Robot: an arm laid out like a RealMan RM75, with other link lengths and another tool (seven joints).
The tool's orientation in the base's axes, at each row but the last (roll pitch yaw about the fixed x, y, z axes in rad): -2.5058 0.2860 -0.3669; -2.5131 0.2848 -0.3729; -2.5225 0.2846 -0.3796; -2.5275 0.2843 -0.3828; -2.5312 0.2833 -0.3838; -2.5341 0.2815 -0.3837; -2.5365 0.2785 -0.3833; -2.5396 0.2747 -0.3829; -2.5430 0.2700 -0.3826; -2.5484 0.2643 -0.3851; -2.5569 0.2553 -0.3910; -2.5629 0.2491 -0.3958; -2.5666 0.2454 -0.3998
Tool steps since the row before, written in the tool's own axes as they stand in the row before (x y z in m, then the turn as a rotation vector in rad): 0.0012 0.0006 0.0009 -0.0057 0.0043 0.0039; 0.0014 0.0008 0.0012 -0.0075 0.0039 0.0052; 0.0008 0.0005 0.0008 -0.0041 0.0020 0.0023; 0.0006 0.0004 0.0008 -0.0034 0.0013 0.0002; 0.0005 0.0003 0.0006 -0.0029 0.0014 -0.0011; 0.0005 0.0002 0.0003 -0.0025 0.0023 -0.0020; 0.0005 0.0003 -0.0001 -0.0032 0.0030 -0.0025; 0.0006 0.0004 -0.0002 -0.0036 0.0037 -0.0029; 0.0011 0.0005 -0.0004 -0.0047 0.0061 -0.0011; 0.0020 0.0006 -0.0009 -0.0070 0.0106 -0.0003; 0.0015 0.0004 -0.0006 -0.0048 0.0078 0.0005; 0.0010 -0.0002 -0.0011 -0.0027 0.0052 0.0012; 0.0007 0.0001 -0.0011 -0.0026 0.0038 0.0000
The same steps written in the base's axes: 0.0008 -0.0003 -0.0014 -0.0070 0.0015 -0.0039; 0.0009 -0.0003 -0.0018 -0.0084 0.0032 -0.0041; 0.0005 -0.0001 -0.0011 -0.0046 0.0015 -0.0018; 0.0004 0.0000 -0.0010 -0.0036 0.0004 0.0001; 0.0003 0.0000 -0.0008 -0.0032 -0.0006 0.0009; 0.0004 -0.0001 -0.0005 -0.0033 -0.0019 0.0010; 0.0003 -0.0005 -0.0002 -0.0042 -0.0025 0.0012; 0.0004 -0.0006 -0.0002 -0.0049 -0.0031 0.0013; 0.0008 -0.0010 -0.0002 -0.0069 -0.0033 -0.0012; 0.0015 -0.0017 -0.0001 -0.0110 -0.0052 -0.0037; 0.0012 -0.0012 -0.0001 -0.0078 -0.0035 -0.0034; 0.0010 -0.0009 0.0008 -0.0047 -0.0020 -0.0031; 0.0006 -0.0010 0.0007 -0.0040 -0.0018 -0.0014
